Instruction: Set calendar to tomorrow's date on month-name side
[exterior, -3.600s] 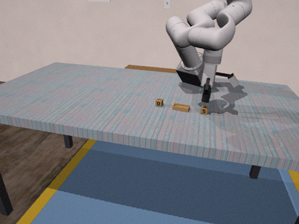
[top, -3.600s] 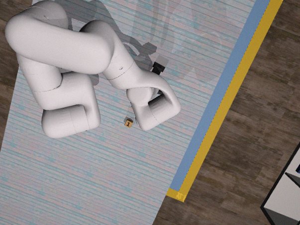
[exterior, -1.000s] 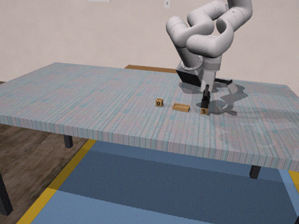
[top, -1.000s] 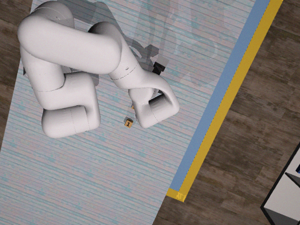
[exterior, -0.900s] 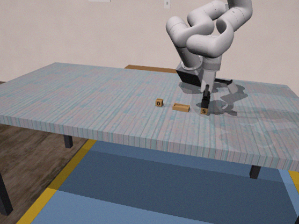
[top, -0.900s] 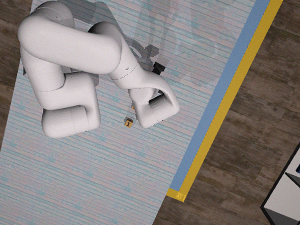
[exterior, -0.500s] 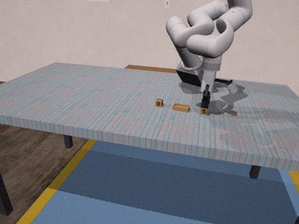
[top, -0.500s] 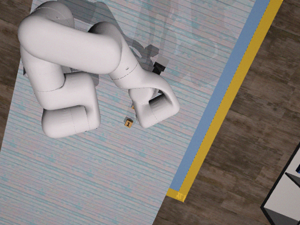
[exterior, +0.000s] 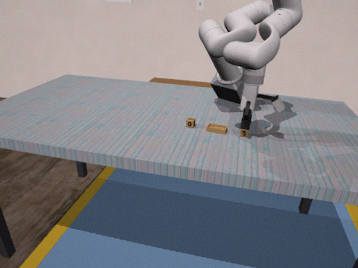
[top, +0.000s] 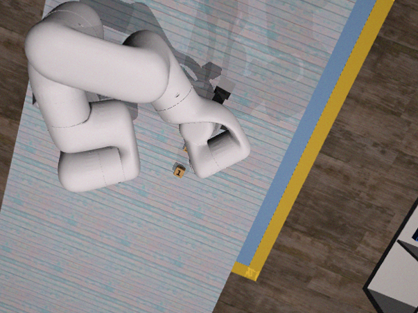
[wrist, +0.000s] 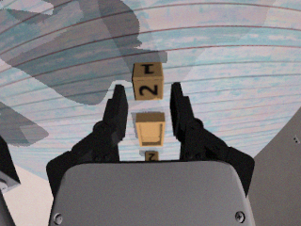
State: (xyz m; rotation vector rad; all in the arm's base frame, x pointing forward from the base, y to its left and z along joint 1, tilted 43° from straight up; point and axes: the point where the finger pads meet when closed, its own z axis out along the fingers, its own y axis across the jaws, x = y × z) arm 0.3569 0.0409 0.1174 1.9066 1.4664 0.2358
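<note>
Now: hand 4 cm past the wooden calendar tray, 10 cm to the left of it and 5 cm above it. The rest, counted from my hand: wooden digit cube: 9 cm behind, 20 cm to the right, 4 cm below.
</note>
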